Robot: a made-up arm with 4 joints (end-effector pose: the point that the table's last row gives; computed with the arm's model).
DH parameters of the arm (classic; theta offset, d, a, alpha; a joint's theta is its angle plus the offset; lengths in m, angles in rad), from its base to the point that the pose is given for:
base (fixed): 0 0 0 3.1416
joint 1: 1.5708 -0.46 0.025 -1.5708
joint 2: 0 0.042 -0.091 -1.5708
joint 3: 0 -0.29 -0.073 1.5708
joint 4: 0 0.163 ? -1.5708
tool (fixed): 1.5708 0.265 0 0
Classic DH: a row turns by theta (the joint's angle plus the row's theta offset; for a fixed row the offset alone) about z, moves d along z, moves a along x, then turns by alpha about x.
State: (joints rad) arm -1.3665 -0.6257 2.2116 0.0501
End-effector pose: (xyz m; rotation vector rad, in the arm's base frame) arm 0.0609 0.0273 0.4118 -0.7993 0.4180 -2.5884
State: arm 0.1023 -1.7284 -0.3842 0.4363
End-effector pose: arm -0.1501 -0.0303 0.7283 1.2949 0.2988 -0.2801
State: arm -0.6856 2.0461 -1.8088 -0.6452
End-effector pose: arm 0.0566 -0.2883 0.2631 -0.2842 -2.0654 -0.0155
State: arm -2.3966 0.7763 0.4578 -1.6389
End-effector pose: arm 0.3441 0.2173 0.2974 -0.1347 1.2447 2.3272
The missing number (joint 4, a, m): 0.066
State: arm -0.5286 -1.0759 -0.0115 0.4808
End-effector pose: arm -0.2290 -0.0113 0.6507 0.5786 0.1652 0.5045
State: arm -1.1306 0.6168 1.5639 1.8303
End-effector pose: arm 0.0621 -0.4594 0.2603 1.0255 2.0521 -1.8208
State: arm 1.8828 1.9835 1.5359 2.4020
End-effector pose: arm -0.2783 0.4553 0.6933 -1.2216 1.0277 1.9586
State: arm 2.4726 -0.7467 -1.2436 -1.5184
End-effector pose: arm 0.4307 -0.0947 0.3330 -0.0876 1.9439 1.2745
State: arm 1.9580 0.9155 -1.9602 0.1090
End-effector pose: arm 0.0711 -0.0867 0.2674 1.0882 -0.1152 2.1340
